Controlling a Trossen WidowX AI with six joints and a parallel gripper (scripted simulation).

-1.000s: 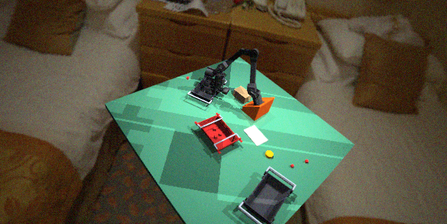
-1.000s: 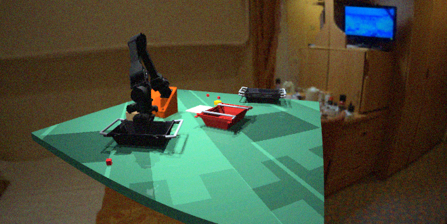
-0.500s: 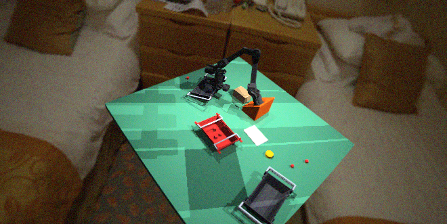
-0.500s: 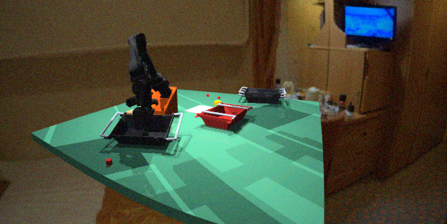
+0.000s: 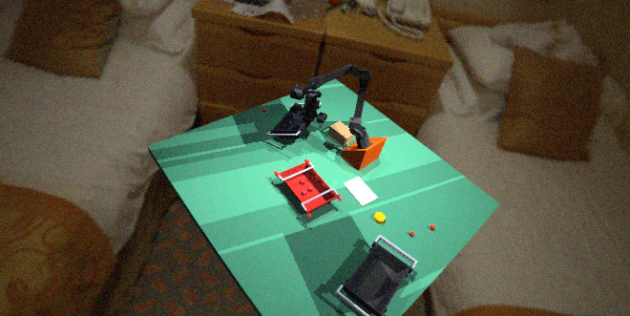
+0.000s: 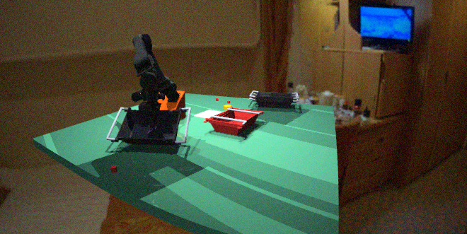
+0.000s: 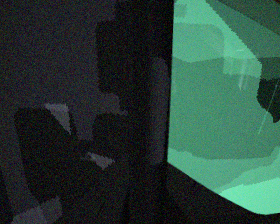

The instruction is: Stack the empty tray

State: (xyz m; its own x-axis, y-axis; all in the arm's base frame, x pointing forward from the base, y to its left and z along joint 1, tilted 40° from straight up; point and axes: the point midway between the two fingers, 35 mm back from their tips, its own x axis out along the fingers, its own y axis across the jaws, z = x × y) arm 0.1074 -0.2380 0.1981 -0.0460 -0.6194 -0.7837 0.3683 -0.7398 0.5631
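My gripper tip is now 7 cm to the left of the black tray and 3 cm short of it. Also, from my gripper tip: tan block (17 cm behind, 12 cm to the left, 5 cm below); yellow disc (60 cm to the left, 10 cm ahead, 7 cm below); white card (44 cm to the left, 8 cm below, 4 cm ahead).
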